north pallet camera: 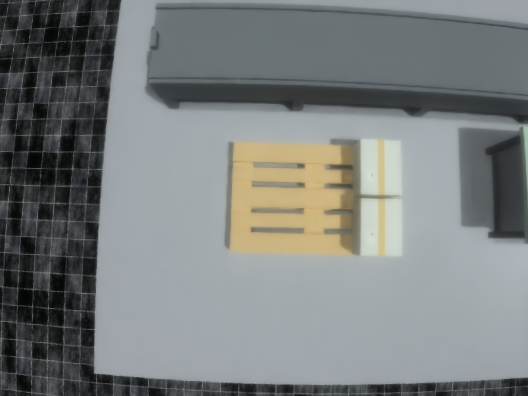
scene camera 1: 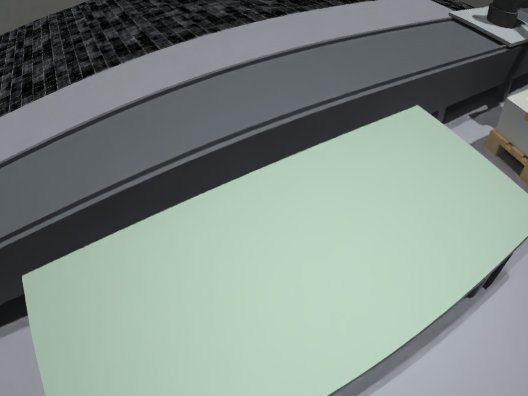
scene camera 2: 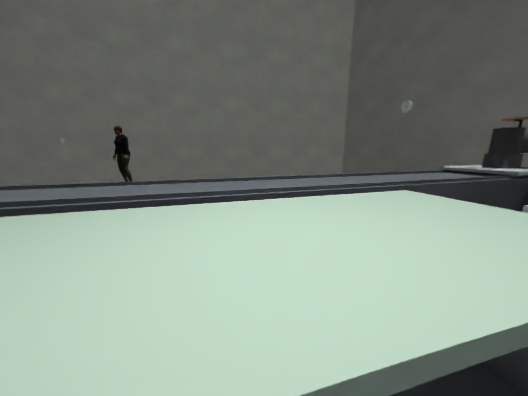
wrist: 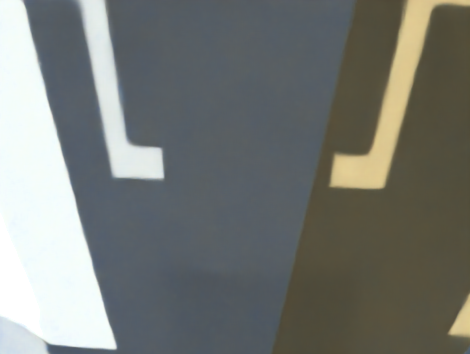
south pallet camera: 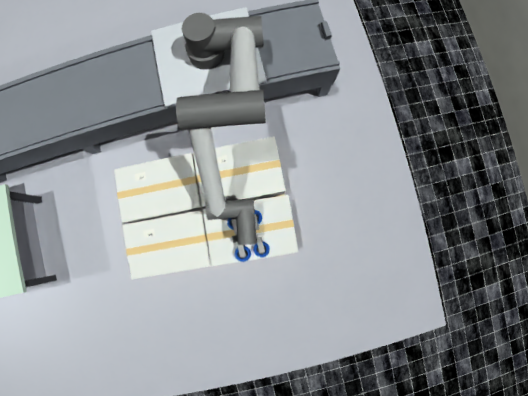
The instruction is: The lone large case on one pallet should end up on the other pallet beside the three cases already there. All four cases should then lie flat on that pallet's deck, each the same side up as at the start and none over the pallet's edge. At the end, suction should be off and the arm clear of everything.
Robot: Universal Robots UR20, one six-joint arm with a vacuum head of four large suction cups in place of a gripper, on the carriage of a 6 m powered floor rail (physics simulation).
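Frame: origin at the arm's base, x ahead, y left, z up, level; millimetres.
Where they show: hand at its tool point: (wrist: 243, 253); arm's base at its link origin: (scene camera 1: 500, 22) (scene camera 2: 500, 167).
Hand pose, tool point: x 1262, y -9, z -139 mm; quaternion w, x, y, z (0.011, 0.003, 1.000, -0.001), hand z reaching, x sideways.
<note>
Things, the pixels of their top centre, and the offset from my tool point. "spot": a spot on its surface instead. Level surfaces: height alone.
- front right case at its top centre: (south pallet camera: 250, 230) dz +26, dx -30, dy +17 mm
- shaded case top at a spot on its surface: (wrist: 215, 225) spot: dz +22, dx +5, dy -28 mm
- south pallet at a spot on its surface: (scene camera 1: 495, 142) spot: dz -341, dx -625, dy -865 mm
- pale green table at its surface level: dz +99 mm
My suction head (south pallet camera: 248, 235) is over the front right case (south pallet camera: 282, 240) in the south pallet camera, its blue-rimmed cups at the case's top; I read it as gripping the case. This white, orange-taped case is flat, about level with the other three, with narrow gaps; whether it touches the deck cannot be told. The other cases lie at back left (south pallet camera: 157, 202), back right (south pallet camera: 255, 177) and front left (south pallet camera: 170, 260). The wrist view shows the shaded case top (wrist: 215, 225) close up. The south pallet (scene camera 1: 495, 142) shows partly in scene camera 1; the cases hide it from above.
The north pallet (north pallet camera: 267, 197) carries two white cases (north pallet camera: 370, 155) (north pallet camera: 371, 215) at its right end. A pale green table (scene camera 1: 280, 260) (scene camera 2: 280, 280) stands between the pallets. The rail (north pallet camera: 325, 50) (south pallet camera: 75, 100) runs behind; the carriage (south pallet camera: 172, 70) is near its south end.
</note>
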